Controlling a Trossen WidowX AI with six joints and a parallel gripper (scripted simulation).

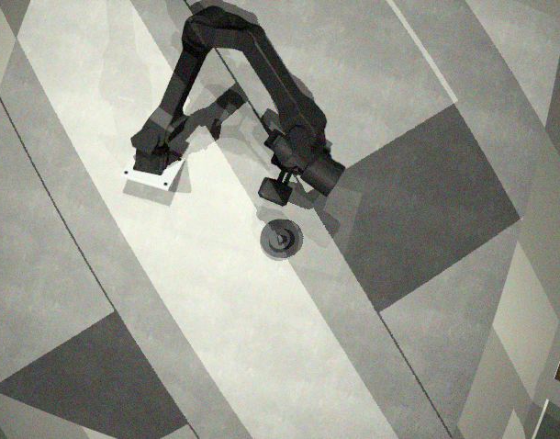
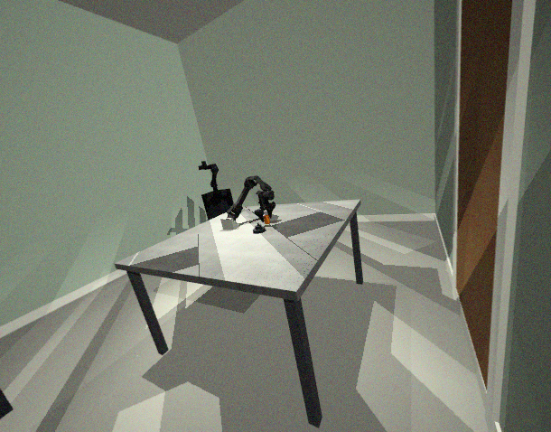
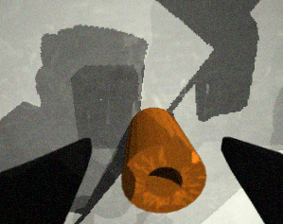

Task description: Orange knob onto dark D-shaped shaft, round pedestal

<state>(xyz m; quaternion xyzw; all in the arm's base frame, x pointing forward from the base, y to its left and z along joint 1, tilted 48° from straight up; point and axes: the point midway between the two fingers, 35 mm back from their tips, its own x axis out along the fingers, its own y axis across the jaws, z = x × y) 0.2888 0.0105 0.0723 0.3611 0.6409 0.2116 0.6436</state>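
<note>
The orange knob is right at my gripper tip. The rest, counted from my gripper tip: dark pedestal 16 cm to the right, 2 cm ahead.
</note>
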